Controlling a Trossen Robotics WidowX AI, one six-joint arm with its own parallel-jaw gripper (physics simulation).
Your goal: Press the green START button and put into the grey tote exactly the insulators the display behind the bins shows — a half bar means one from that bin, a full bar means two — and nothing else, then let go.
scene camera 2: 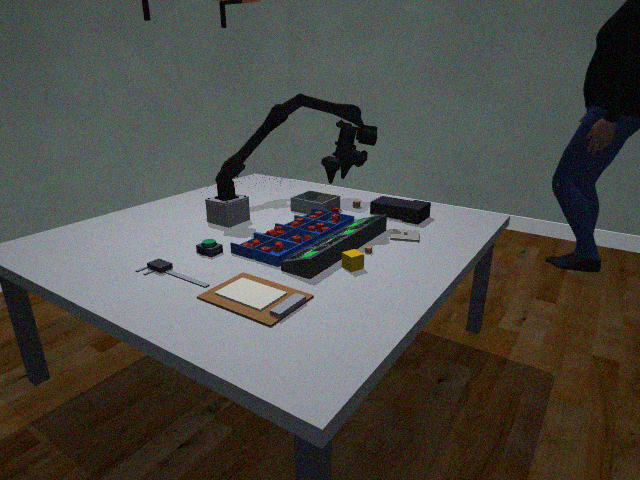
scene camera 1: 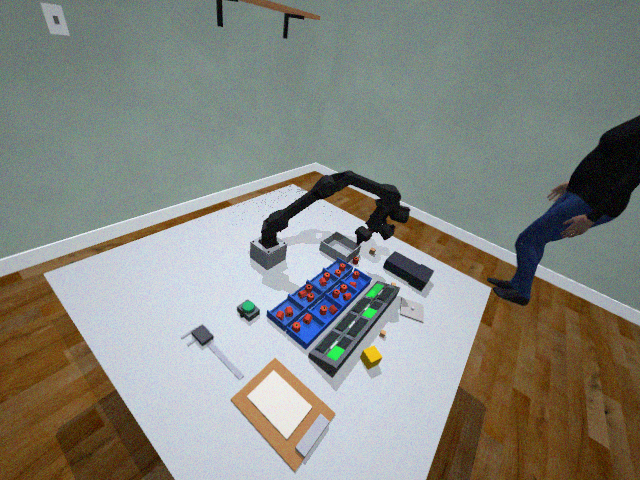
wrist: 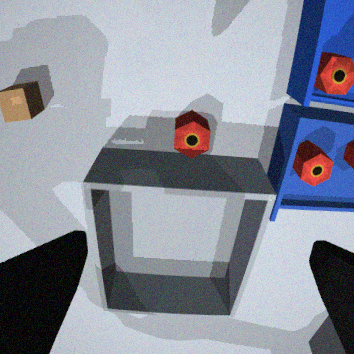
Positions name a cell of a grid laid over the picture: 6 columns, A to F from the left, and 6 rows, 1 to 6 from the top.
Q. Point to a black box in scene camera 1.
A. D4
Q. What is my gripper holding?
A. Nothing.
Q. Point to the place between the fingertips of my gripper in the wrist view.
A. At D5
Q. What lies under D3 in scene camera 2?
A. My gripper.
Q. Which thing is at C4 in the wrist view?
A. A grey tote.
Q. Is my gripper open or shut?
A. Open.
